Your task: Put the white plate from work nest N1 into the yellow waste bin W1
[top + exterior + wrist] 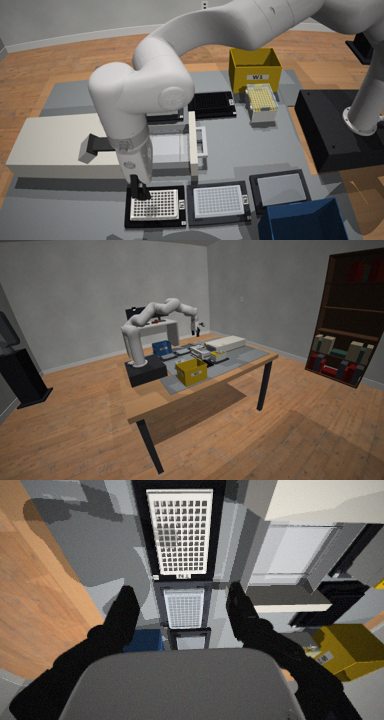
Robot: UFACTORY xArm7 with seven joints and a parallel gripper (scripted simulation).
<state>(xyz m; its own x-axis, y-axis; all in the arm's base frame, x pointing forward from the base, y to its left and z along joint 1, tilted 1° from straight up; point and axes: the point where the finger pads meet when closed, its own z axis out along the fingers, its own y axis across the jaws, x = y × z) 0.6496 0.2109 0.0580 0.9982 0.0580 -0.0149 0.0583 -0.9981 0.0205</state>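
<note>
Now: hand 140 mm above the white plate. The rest, counted from my hand: cooler (140 mm ahead, 190 mm to the right, 130 mm below); drawer (20 mm ahead, 190 mm to the right, 140 mm below); black work nest N1 (150 mm below).
</note>
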